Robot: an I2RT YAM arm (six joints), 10 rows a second.
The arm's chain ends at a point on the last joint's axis. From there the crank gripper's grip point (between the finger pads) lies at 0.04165 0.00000 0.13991 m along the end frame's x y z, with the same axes.
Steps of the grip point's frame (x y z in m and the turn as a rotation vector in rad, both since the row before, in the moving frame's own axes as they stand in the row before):
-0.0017 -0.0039 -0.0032 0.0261 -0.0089 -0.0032
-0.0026 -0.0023 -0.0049 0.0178 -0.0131 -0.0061
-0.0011 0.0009 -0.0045 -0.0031 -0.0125 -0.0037
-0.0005 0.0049 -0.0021 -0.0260 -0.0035 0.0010
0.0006 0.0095 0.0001 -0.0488 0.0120 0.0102
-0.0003 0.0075 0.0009 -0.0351 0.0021 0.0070
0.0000 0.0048 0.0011 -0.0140 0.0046 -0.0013
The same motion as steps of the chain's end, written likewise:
-0.0004 -0.0001 -0.0035 0.0261 -0.0089 -0.0032
-0.0008 0.0004 -0.0054 0.0178 -0.0131 -0.0061
0.0007 0.0006 -0.0050 -0.0031 -0.0125 -0.0037
0.0000 0.0012 -0.0022 -0.0260 -0.0035 0.0010
-0.0010 0.0023 0.0008 -0.0488 0.0120 0.0102
-0.0006 0.0023 0.0011 -0.0351 0.0021 0.0070
-0.0006 0.0029 0.0013 -0.0140 0.0046 -0.0013

